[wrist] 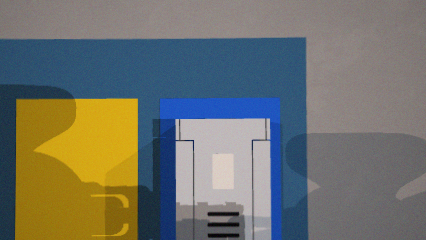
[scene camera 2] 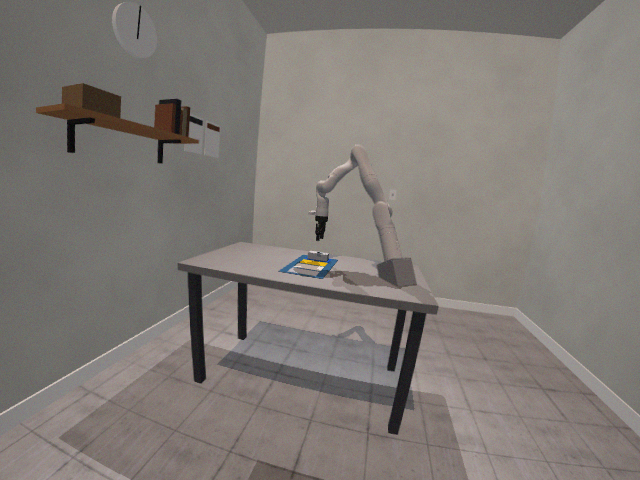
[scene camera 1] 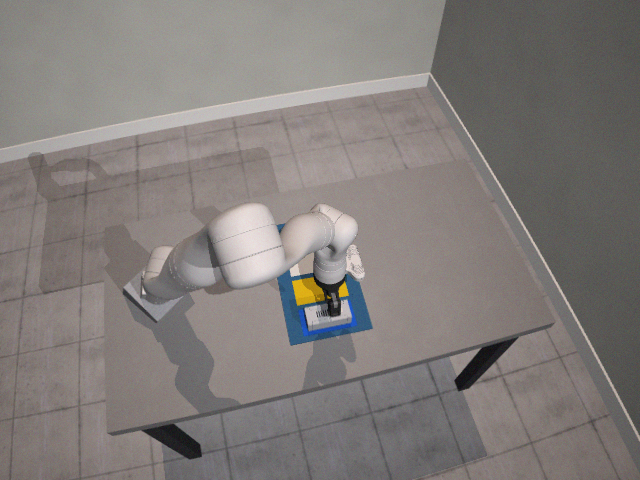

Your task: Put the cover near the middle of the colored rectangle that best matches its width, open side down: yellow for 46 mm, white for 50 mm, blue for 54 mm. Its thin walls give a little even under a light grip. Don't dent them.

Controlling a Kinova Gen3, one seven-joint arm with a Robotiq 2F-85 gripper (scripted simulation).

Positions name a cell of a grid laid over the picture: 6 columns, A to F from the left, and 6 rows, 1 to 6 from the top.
Note:
In view: a light grey cover (scene camera 1: C4), a yellow rectangle (scene camera 1: C4) and a dark blue mat (wrist: C2).
The light grey cover shows as well in the wrist view (wrist: D5). The yellow rectangle is seen too in the wrist view (wrist: B4).

